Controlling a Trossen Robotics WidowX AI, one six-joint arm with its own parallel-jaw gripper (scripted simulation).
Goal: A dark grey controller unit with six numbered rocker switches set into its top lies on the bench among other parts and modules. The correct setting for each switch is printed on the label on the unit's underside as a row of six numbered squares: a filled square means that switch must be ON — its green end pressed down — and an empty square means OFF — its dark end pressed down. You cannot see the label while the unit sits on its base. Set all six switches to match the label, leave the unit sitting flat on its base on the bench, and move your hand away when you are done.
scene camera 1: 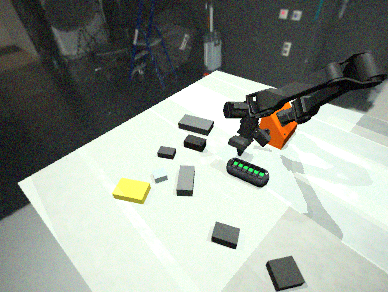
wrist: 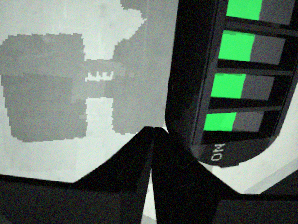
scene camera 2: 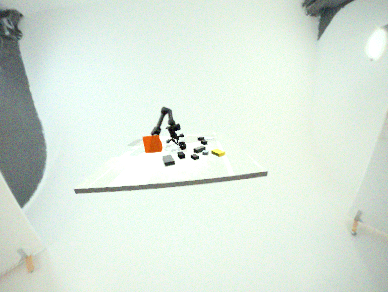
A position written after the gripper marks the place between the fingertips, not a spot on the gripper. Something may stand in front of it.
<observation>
The gripper (scene camera 1: 239, 155) is shut and holds nothing. Also in view: a yellow block (scene camera 1: 134, 191).
The gripper is seen too in the wrist view (wrist: 152, 135). The wrist view misses the yellow block: it is out of frame.
</observation>
